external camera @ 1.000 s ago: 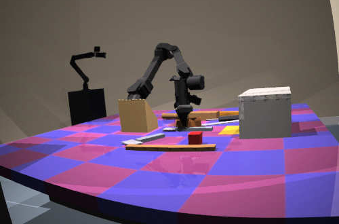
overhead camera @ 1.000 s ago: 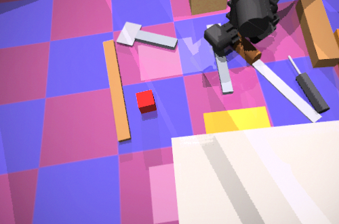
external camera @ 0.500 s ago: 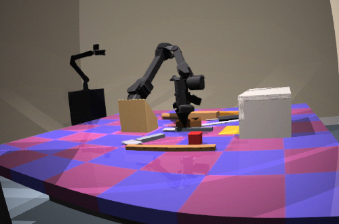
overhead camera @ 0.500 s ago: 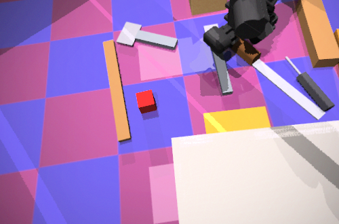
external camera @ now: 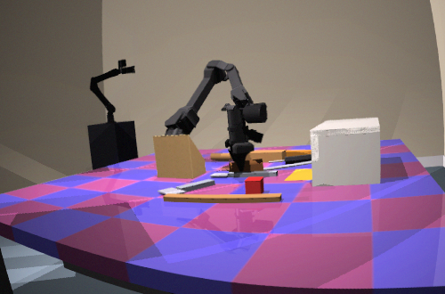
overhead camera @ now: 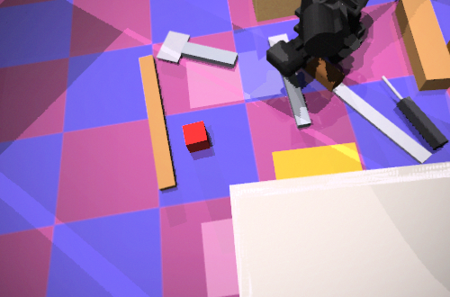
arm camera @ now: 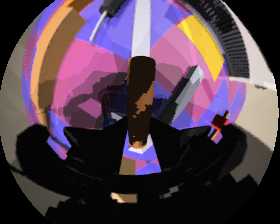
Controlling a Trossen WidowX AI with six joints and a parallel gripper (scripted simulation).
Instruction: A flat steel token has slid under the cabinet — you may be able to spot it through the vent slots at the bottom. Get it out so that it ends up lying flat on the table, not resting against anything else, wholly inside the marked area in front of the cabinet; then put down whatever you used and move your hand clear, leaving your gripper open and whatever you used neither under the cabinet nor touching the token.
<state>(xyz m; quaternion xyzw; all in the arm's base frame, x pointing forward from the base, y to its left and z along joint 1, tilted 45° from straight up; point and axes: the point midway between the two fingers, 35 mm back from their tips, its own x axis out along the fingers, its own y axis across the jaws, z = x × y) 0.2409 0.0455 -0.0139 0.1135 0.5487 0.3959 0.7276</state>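
The red cube lies 110 mm ahead of my gripper tip, 250 mm to the right of it and 10 mm above it. The rest, counted from my gripper tip: wooden block 50 mm behind, 230 mm to the left, 10 mm above; grey paddle-ended bar 50 mm to the right; black screwdriver 140 mm ahead, 130 mm to the left.
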